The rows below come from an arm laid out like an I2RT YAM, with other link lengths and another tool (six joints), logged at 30 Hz.
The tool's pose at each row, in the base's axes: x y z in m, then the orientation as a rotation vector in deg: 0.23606, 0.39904, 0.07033, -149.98, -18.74, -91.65; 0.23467, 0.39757, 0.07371, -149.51, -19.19, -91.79; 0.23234, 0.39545, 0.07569, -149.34, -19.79, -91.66; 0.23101, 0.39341, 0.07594, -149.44, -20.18, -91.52; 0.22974, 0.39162, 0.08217, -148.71, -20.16, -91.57; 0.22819, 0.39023, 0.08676, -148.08, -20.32, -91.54; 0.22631, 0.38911, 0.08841, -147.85, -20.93, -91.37; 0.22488, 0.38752, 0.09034, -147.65, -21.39, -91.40; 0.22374, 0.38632, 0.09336, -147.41, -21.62, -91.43; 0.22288, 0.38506, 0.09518, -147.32, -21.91, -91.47; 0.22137, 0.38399, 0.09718, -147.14, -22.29, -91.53
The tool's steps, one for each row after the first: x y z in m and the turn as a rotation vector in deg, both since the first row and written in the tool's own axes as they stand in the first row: 0.00216, 0.00135, -0.00300, 0.38, 0.26, -0.14; 0.00257, 0.00306, -0.00629, 0.72, 0.25, -0.41; 0.00189, 0.00479, -0.00788, 0.81, 0.12, -0.64; 0.00658, 0.00665, -0.01215, 1.31, 0.46, -0.38; 0.00975, 0.00797, -0.01584, 1.82, 0.71, -0.25; 0.01022, 0.00877, -0.01842, 2.22, 0.70, -0.49; 0.01106, 0.01014, -0.02081, 2.46, 0.79, -0.71; 0.01305, 0.01126, -0.02338, 2.67, 0.90, -0.78; 0.01409, 0.01243, -0.02517, 2.78, 0.95, -0.94; 0.01503, 0.01328, -0.02758, 2.97, 1.05, -1.13
